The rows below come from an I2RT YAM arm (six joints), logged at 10 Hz.
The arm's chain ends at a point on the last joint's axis. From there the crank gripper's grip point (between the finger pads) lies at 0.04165 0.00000 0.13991 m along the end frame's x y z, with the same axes.
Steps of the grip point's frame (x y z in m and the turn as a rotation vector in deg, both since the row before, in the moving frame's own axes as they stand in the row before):
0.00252 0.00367 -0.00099 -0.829 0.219 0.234
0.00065 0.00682 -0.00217 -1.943 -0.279 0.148
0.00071 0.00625 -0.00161 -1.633 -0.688 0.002
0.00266 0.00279 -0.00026 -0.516 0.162 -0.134
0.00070 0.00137 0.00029 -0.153 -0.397 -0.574
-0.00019 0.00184 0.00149 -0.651 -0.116 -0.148
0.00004 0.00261 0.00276 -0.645 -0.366 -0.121
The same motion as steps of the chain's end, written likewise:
0.00199 0.00148 -0.00081 -0.829 0.219 0.234
0.00134 0.00197 -0.00229 -1.943 -0.279 0.148
0.00239 0.00225 -0.00204 -1.633 -0.688 0.002
0.00226 0.00163 -0.00014 -0.516 0.162 -0.134
0.00167 0.00141 0.00000 -0.153 -0.397 -0.574
0.00009 0.00036 0.00141 -0.651 -0.116 -0.148
0.00093 0.00112 0.00251 -0.645 -0.366 -0.121

